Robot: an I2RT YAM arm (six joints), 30 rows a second.
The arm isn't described. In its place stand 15 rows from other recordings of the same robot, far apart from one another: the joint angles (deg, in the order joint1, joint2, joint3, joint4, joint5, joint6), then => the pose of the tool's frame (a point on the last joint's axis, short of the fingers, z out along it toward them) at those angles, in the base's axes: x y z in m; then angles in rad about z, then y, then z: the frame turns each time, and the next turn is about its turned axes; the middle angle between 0 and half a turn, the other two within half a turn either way.
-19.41, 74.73, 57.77, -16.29, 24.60, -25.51 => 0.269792, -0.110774, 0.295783, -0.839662, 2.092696, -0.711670
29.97, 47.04, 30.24, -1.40, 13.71, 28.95 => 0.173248, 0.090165, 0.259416, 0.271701, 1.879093, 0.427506
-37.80, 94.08, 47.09, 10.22, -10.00, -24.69 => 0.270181, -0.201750, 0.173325, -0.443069, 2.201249, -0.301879
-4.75, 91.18, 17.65, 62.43, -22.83, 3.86 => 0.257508, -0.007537, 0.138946, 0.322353, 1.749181, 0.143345
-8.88, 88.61, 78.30, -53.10, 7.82, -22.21 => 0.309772, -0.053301, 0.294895, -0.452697, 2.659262, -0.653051
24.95, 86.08, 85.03, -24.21, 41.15, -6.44 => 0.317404, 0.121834, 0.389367, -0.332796, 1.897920, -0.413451
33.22, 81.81, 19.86, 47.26, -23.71, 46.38 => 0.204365, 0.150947, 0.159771, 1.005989, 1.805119, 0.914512
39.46, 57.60, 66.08, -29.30, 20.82, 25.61 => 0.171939, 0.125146, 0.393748, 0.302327, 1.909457, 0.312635
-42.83, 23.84, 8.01, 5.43, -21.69, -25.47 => 0.108624, -0.082752, 0.191769, -0.363240, 1.739331, -0.376808
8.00, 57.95, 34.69, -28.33, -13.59, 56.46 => 0.193087, 0.035584, 0.210537, 0.510699, 2.436646, 1.273522
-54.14, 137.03, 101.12, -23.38, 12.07, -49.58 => 0.288257, -0.411505, 0.104795, -1.341455, 2.569475, -1.203821
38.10, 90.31, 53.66, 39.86, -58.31, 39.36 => 0.253872, 0.237556, 0.284580, 1.683374, 1.541376, 0.639276
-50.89, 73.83, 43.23, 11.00, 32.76, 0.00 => 0.165349, -0.233928, 0.259121, -1.487455, 1.856775, -0.190352
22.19, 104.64, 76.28, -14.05, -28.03, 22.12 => 0.372073, 0.169833, 0.234251, 1.012005, 2.208462, 0.791539
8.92, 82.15, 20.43, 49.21, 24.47, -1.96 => 0.255914, 0.025240, 0.164650, -0.280529, 1.769250, -0.125856
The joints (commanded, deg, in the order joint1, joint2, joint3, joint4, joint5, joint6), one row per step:
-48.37 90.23 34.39 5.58 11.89 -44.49
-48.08 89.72 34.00 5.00 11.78 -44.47
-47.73 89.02 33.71 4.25 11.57 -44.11
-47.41 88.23 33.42 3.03 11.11 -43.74
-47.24 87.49 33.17 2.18 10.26 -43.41
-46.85 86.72 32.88 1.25 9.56 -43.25
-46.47 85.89 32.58 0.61 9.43 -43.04
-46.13 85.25 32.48 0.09 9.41 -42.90
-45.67 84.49 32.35 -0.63 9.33 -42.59
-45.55 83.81 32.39 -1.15 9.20 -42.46
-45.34 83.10 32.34 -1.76 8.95 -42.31
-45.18 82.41 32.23 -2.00 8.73 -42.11
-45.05 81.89 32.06 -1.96 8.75 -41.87
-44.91 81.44 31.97 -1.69 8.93 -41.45
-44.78 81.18 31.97 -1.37 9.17 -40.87
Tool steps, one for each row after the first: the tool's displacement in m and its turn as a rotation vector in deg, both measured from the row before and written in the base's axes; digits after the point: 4 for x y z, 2 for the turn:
-0.0007 0.0029 -0.0002 0.40 0.23 0.34
-0.0003 0.0030 0.0009 0.46 -0.11 0.21
-0.0008 0.0036 0.0007 0.87 0.00 0.32
-0.0007 0.0027 0.0010 0.81 -0.44 0.44
-0.0002 0.0035 0.0008 0.75 -0.19 0.69
-0.0003 0.0030 0.0014 0.21 -0.11 0.29
0.0002 0.0021 0.0016 0.04 -0.10 0.24
0.0003 0.0028 0.0017 0.20 -0.15 0.27
-0.0001 0.0010 0.0024 -0.03 -0.28 0.10
-0.0002 0.0017 0.0020 0.15 -0.26 0.24
-0.0002 0.0014 0.0020 -0.06 -0.47 0.14
-0.0002 0.0010 0.0014 -0.21 -0.39 -0.07
0.0002 0.0005 0.0017 -0.41 -0.57 -0.30
0.0005 0.0001 0.0015 -0.35 -0.60 -0.47

